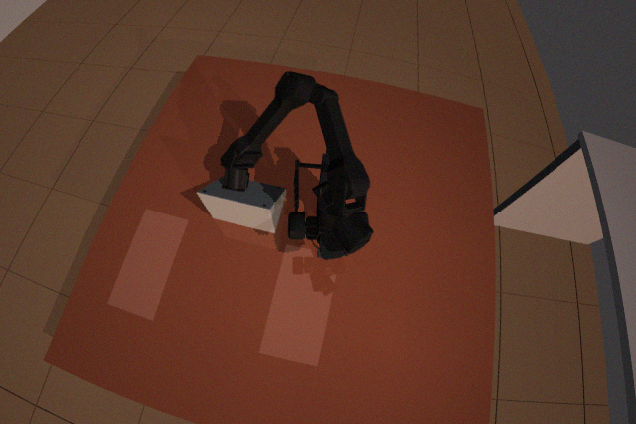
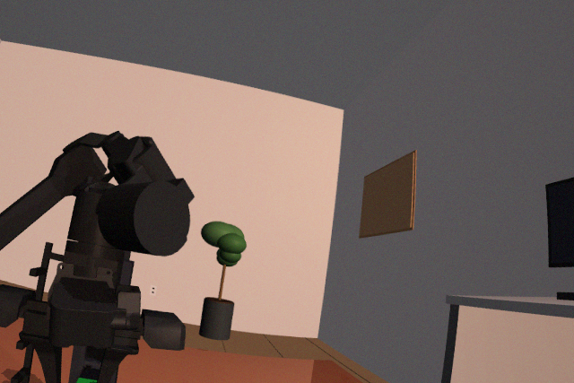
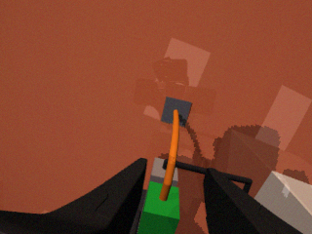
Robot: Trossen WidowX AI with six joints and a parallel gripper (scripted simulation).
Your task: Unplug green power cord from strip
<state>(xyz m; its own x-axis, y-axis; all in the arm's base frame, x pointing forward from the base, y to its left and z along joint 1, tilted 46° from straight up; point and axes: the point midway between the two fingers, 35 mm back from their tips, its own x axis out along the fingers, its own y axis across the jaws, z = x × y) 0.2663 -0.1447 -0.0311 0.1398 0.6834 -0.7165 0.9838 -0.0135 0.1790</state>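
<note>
The green plug is 80 mm to the left of my gripper tip, 10 mm below it and 10 mm behind it.
</note>
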